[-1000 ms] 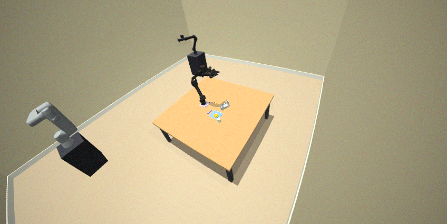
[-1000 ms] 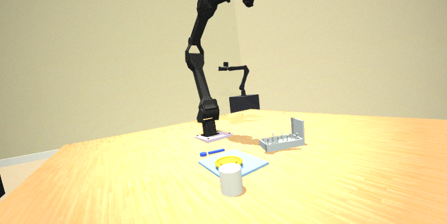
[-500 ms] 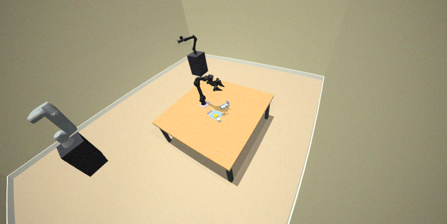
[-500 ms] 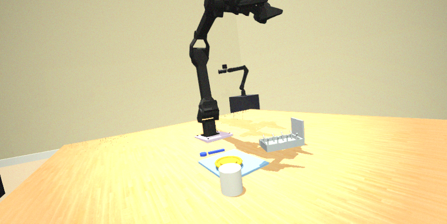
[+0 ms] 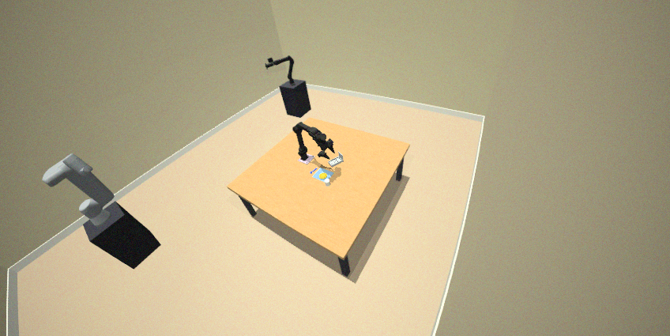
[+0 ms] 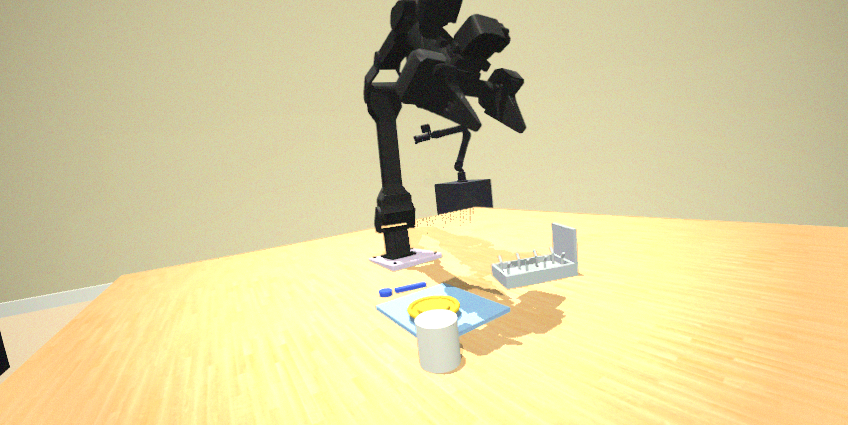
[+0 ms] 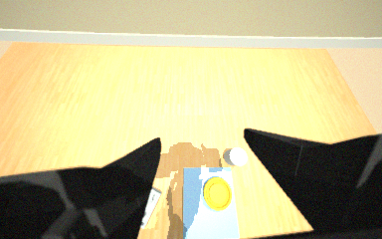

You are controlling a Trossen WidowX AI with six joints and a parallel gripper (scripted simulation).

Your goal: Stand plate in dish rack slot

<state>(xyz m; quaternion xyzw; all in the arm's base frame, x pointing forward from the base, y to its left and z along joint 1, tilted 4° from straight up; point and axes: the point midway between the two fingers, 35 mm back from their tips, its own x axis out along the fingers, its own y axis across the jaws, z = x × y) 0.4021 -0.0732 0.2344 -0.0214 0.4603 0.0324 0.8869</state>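
Now: the yellow plate 9 cm behind my gripper tip, 6 cm to the right of it and 22 cm below it. Round my gripper tip: blue spoon (22 cm behind, 4 cm to the right, 24 cm below); then white cup (1 cm behind, 11 cm to the right, 21 cm below); then grey dish rack (9 cm behind, 16 cm to the left, 22 cm below).
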